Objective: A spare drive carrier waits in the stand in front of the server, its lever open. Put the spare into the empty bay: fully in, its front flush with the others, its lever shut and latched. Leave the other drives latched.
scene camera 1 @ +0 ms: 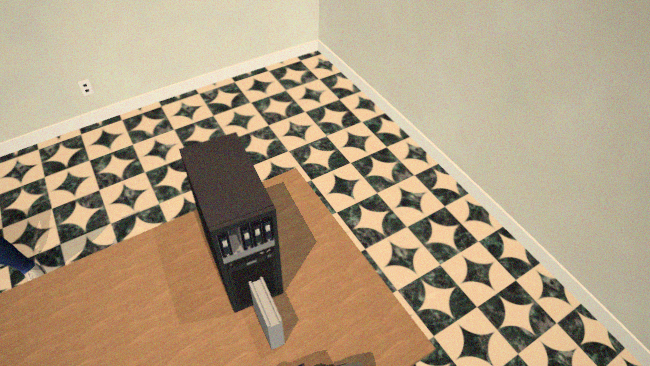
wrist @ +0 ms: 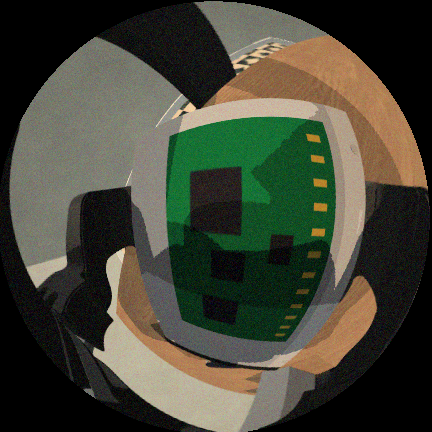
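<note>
The spare drive carrier (wrist: 145,175), a grey frame around a green circuit board, fills the middle of the wrist view. My gripper (wrist: 234,237) has a black finger against each side of it; the carrier hides their inner parts. It looks shut on the carrier. In the scene view the black server (scene camera 1: 227,185) stands on the table, with the empty bay (scene camera 1: 235,243) second from the left. Latched drives (scene camera 1: 225,245) (scene camera 1: 257,234) stand on both sides of it. A light grey, grooved block (scene camera 1: 267,315) stands in front of the server; I cannot tell if it is the stand. The lever's state is unclear.
The wooden table (scene camera 1: 120,290) (wrist: 370,75) ends just right of the server. Dark shapes cut by the scene view's bottom edge may be gripper parts or shadows. A person's blue leg (scene camera 1: 15,257) shows at the far left, beyond the table.
</note>
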